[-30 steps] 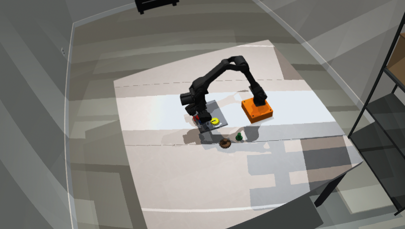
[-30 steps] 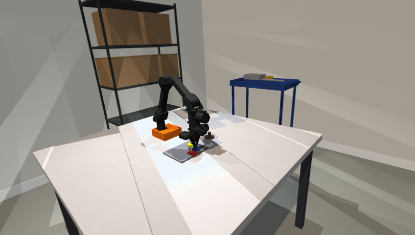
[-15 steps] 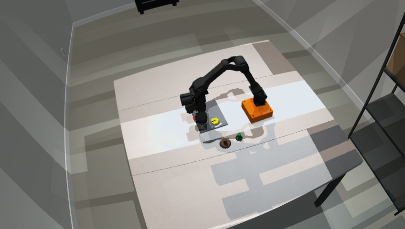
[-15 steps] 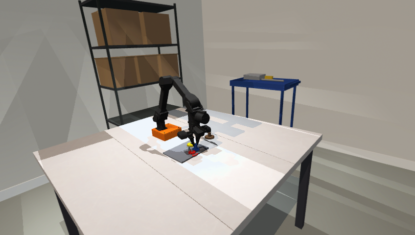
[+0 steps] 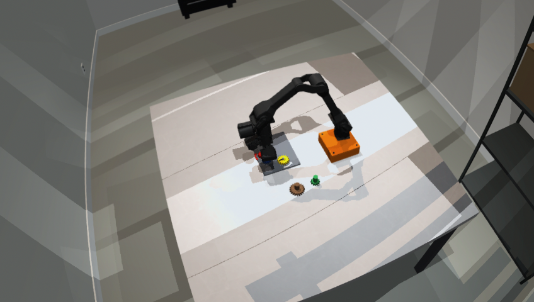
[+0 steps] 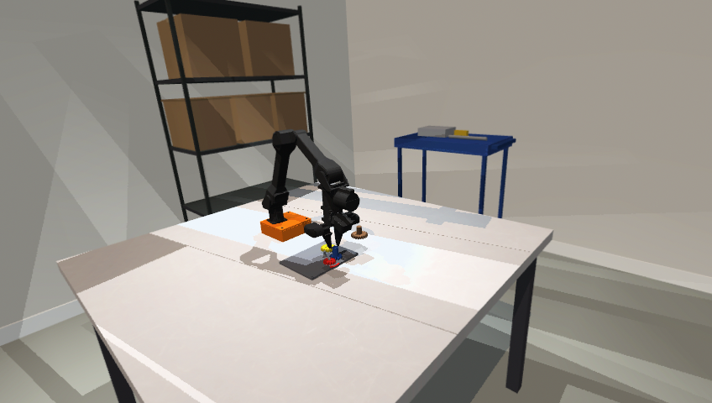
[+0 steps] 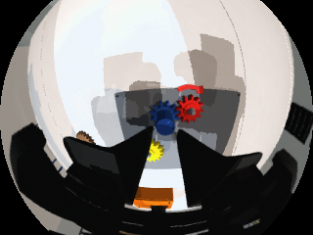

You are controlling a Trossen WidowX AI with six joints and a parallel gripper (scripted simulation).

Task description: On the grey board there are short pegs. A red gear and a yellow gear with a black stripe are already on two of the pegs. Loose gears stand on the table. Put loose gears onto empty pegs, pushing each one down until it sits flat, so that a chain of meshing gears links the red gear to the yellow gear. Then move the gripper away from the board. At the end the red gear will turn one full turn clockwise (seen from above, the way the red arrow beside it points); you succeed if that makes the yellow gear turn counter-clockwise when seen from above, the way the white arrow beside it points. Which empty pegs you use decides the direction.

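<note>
Now: gripper tip 20 mm above the blue gear and 10 mm short of it. From my gripper tip the other things lie so: red arrow 50 mm ahead, 40 mm below, 30 mm to the right; red gear 30 mm to the right, 30 mm below, 20 mm ahead; yellow gear 70 mm behind, 30 mm below, 20 mm to the left.
</note>
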